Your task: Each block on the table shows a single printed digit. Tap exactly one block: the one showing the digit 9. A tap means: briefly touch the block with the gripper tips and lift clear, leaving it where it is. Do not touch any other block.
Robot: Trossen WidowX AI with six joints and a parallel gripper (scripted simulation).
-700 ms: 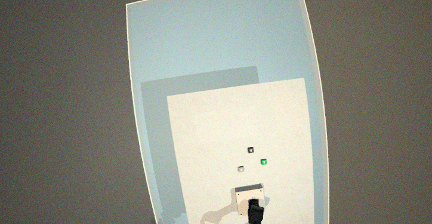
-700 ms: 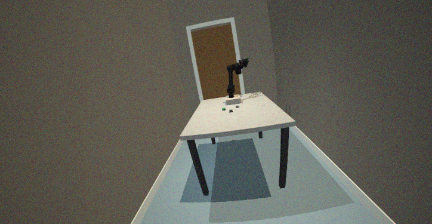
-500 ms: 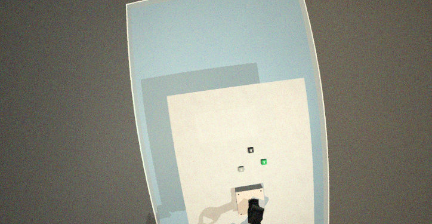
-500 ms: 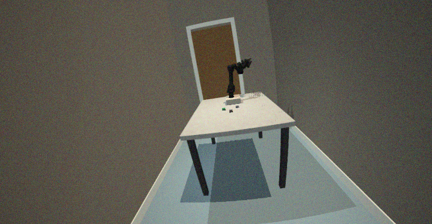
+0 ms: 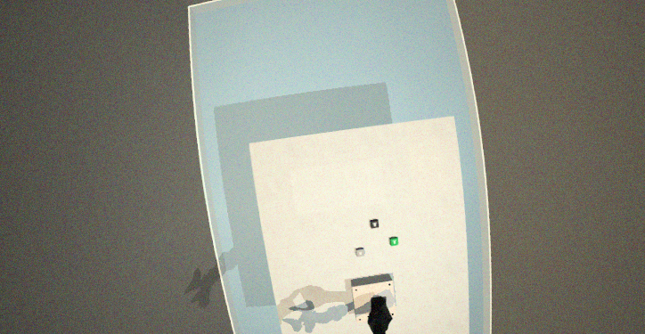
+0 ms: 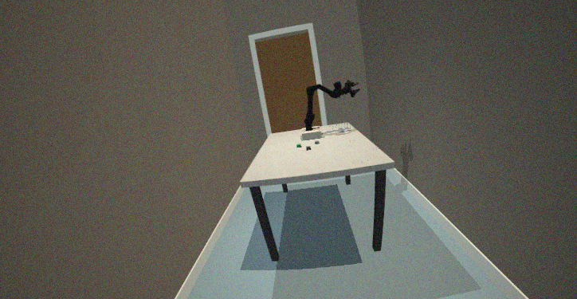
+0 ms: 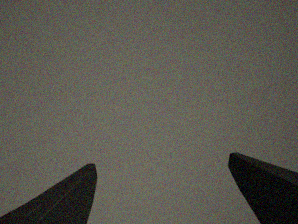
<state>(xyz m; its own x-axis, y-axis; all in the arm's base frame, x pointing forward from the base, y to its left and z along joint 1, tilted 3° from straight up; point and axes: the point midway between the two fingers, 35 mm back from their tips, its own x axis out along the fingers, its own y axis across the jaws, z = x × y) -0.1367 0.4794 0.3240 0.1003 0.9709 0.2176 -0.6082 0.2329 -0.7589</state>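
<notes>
Now: gripper tip 38 cm short of the green block, 59 cm to the left of it and 39 cm above it. Round my gripper tip: grey block 34 cm ahead, 45 cm to the right, 39 cm below; then black block 46 cm ahead, 51 cm to the right, 39 cm below.
</notes>
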